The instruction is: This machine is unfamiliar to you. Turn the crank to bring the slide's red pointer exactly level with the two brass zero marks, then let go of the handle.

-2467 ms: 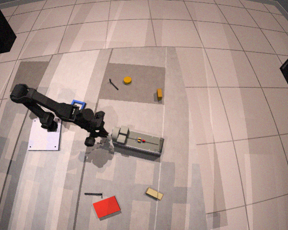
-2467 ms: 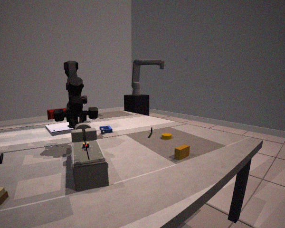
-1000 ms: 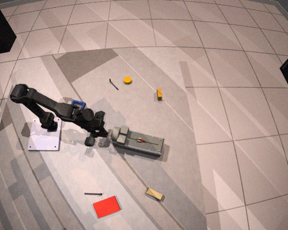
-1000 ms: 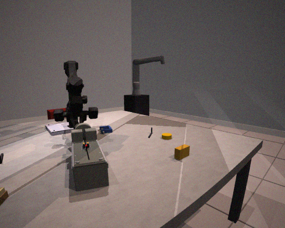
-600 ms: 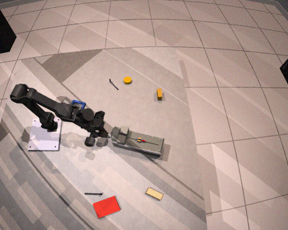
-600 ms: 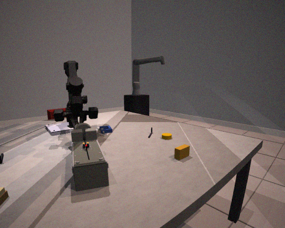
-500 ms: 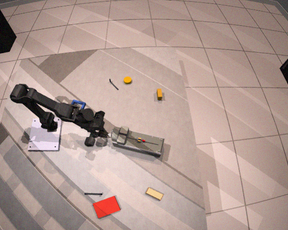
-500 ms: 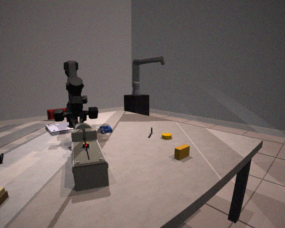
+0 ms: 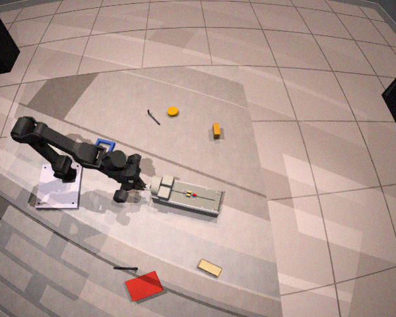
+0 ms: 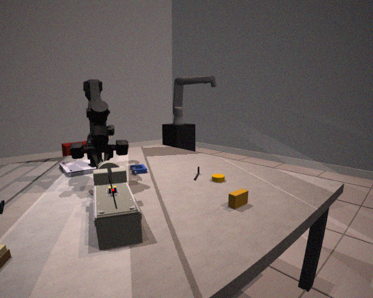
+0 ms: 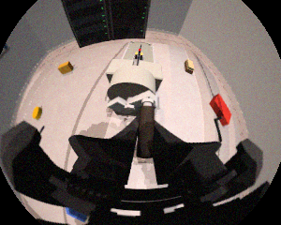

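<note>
Now: gripper tip 20 mm past the dark crank handle, 10 mm to the right of it and 20 mm below it. From my gripper tip the other things lie so: blue block (200 mm behind, 240 mm to the left, 80 mm below); then red plate (30 mm behind, 370 mm to the right, 70 mm below); then red pointer (190 mm ahead, 40 mm to the right).
</note>
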